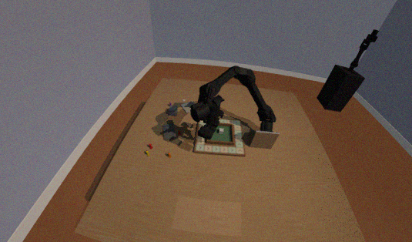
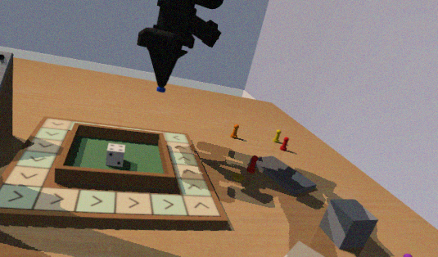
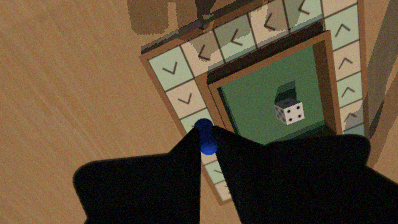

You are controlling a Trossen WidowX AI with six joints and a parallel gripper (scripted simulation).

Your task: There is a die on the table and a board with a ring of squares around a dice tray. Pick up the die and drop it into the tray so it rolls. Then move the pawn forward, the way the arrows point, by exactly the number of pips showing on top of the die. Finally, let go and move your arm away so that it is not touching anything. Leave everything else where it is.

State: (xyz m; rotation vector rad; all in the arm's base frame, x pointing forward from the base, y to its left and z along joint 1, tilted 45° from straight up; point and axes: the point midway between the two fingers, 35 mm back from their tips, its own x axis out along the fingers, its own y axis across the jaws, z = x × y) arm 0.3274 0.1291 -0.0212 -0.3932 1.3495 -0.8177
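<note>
Right now the green dice tray is 11 cm below my gripper tip, 10 cm to the right of it and 6 cm behind it. Round my gripper tip: orange pawn (20 cm ahead, 10 cm below, 9 cm to the left); then blue pawn (1 cm above); then white die (12 cm to the right, 9 cm below, 6 cm behind).
</note>
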